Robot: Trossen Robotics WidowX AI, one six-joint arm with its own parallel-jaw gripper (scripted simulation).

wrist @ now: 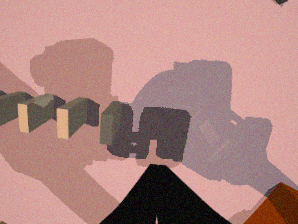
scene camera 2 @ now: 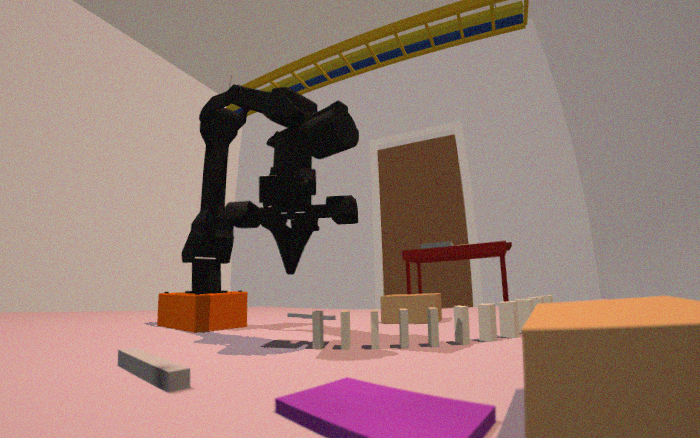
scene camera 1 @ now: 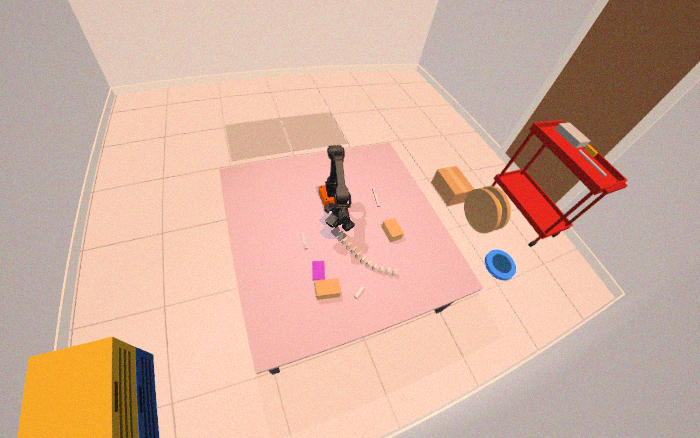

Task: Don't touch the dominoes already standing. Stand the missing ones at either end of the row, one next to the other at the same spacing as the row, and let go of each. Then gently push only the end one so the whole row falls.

Labels:
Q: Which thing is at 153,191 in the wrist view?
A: My gripper.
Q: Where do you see a cream domino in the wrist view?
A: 110,119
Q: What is my gripper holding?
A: Nothing.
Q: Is my gripper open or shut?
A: Shut.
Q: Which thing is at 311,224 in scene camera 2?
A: My gripper.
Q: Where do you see a cream domino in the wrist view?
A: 34,112

